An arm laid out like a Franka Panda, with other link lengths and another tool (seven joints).
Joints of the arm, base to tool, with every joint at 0 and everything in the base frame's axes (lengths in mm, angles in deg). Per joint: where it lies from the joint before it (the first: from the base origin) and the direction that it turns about. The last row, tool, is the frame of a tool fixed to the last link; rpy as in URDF.
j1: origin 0 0 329.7 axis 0 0 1
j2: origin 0 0 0 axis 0 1 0
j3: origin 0 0 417.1 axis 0 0 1
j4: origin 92.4 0 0 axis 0 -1 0
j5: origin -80.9 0 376.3 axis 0 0 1
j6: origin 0 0 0 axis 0 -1 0
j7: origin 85.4 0 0 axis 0 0 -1
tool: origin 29 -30 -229.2 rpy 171.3 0 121.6
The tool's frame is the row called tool.
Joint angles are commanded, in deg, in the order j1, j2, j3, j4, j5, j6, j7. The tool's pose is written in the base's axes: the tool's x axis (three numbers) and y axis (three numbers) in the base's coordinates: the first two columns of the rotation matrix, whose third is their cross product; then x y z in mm. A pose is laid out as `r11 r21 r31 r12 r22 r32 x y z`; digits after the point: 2 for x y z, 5 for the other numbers.
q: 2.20 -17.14 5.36 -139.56 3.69 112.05 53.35
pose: 0.27624 0.96016 -0.04224 0.96033 -0.27750 -0.02742 361.95 18.37 380.87
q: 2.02 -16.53 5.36 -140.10 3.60 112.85 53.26
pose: 0.27729 0.95972 -0.04514 0.95978 -0.27885 -0.03274 362.44 16.71 373.83
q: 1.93 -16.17 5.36 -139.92 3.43 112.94 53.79
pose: 0.28581 0.95702 -0.04927 0.95719 -0.28757 -0.03299 364.05 15.86 372.98
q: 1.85 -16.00 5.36 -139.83 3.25 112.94 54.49
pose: 0.29683 0.95339 -0.05423 0.95375 -0.29881 -0.03271 364.42 14.92 372.71
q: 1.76 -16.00 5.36 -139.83 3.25 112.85 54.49
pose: 0.29821 0.95292 -0.05483 0.95324 -0.30028 -0.03416 364.07 14.32 372.65
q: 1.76 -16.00 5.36 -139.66 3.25 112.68 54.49
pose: 0.29808 0.95297 -0.05474 0.95328 -0.30014 -0.03420 364.48 14.42 373.71
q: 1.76 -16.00 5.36 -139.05 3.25 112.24 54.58
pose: 0.29929 0.95266 -0.05359 0.95305 -0.30118 -0.03151 366.60 14.87 377.63
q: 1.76 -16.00 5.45 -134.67 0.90 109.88 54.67
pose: 0.27952 0.95746 -0.07170 0.96012 -0.27922 0.01434 385.90 11.12 408.14
